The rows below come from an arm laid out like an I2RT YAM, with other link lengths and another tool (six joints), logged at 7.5 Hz.
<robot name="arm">
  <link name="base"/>
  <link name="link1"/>
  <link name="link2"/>
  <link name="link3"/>
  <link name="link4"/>
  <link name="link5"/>
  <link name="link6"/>
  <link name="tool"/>
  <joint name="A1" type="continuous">
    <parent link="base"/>
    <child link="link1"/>
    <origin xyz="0 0 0.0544"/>
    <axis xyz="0 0 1"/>
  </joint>
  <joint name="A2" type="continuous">
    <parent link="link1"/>
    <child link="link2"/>
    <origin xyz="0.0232 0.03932 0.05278"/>
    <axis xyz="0 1 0"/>
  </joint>
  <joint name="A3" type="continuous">
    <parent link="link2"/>
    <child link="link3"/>
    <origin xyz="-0.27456 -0.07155 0"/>
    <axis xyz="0 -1 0"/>
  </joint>
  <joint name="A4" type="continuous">
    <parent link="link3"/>
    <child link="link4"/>
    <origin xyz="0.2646 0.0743 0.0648"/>
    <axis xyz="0 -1 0"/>
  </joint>
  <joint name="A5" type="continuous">
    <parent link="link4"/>
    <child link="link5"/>
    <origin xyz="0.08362 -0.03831 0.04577"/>
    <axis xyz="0 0 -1"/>
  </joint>
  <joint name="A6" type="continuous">
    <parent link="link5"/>
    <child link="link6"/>
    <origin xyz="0.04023 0 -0.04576"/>
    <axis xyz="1 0 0"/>
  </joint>
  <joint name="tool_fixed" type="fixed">
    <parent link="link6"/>
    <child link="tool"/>
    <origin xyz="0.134 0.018 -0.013" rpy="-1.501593 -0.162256 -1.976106"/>
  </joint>
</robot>
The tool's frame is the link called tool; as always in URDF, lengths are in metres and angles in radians. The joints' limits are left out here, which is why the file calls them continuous.
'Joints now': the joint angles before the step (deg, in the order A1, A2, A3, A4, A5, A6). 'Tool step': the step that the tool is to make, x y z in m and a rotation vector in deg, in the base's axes. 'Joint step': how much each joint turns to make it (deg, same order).
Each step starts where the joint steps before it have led.
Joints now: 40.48, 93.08, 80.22, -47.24, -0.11, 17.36
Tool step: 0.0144, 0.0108, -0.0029, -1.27, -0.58, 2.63
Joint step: -0.18, 4.29, 4.35, -0.45, -0.23, -3.11
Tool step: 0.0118, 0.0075, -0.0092, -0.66, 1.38, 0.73
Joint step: -0.58, 4.24, 3.61, -0.87, -0.96, -0.96
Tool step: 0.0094, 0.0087, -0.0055, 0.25, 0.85, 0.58
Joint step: -0.29, 3.23, 2.95, -0.23, -1.06, -0.43
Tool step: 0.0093, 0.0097, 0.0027, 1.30, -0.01, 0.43
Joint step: -0.23, 2.22, 2.95, 0.09, -1.19, -0.12
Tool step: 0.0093, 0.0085, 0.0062, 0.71, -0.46, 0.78
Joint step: -0.14, 2.21, 3.85, -0.88, -0.67, -0.68
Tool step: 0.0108, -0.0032, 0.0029, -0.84, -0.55, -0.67
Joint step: -0.75, 1.50, 2.80, -1.43, 0.83, -0.56
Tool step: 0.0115, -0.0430, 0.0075, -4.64, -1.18, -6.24
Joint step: -2.84, -2.45, -0.57, -3.71, 5.50, 0.93
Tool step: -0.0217, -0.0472, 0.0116, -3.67, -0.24, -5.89
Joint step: -1.50, -7.93, -6.62, -3.41, 4.76, 2.57
